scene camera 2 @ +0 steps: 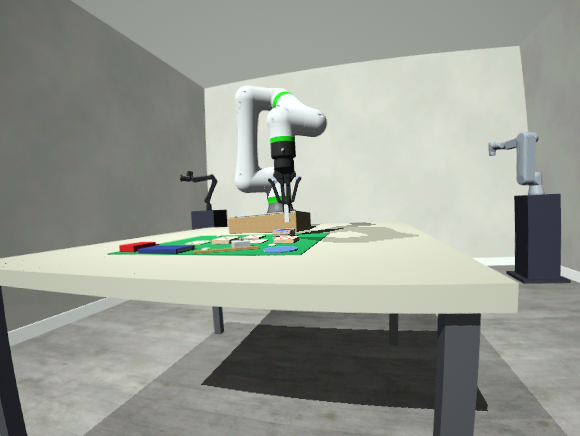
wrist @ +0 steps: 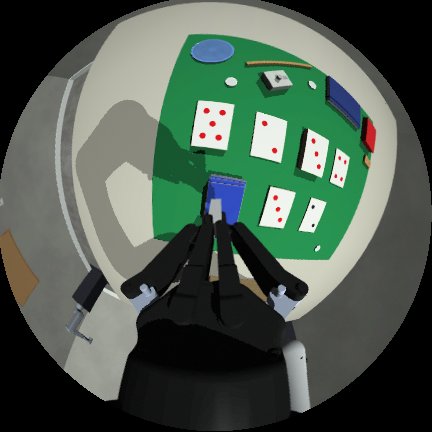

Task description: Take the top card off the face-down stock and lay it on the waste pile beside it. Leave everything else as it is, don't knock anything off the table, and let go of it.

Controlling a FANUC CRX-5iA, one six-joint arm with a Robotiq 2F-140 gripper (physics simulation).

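Observation:
The face-down stock (scene camera 2: 284,232) (wrist: 231,195) is a blue-backed stack on the green mat (wrist: 176,90); its upper cards look slightly offset at one end. Beside it in the wrist view lies a face-up card with three red pips (wrist: 277,207). A face-up card with five red pips (wrist: 212,125) lies on the stock's other side, towards the blue disc. I cannot tell for certain which is the waste pile. My gripper (scene camera 2: 286,214) (wrist: 215,206) is shut and empty, its pale tips together above the stock and apart from it. The tips hide part of the stock.
More face-up cards (wrist: 269,137) (wrist: 314,153) (wrist: 340,168) (wrist: 312,215) lie on the mat. A blue disc (scene camera 2: 281,249) (wrist: 212,51), a thin stick (wrist: 278,64), a grey box (wrist: 276,80), a dark blue block (wrist: 343,102) and a red block (wrist: 368,135) stand farther off. A wooden box (scene camera 2: 262,223) is behind the stock.

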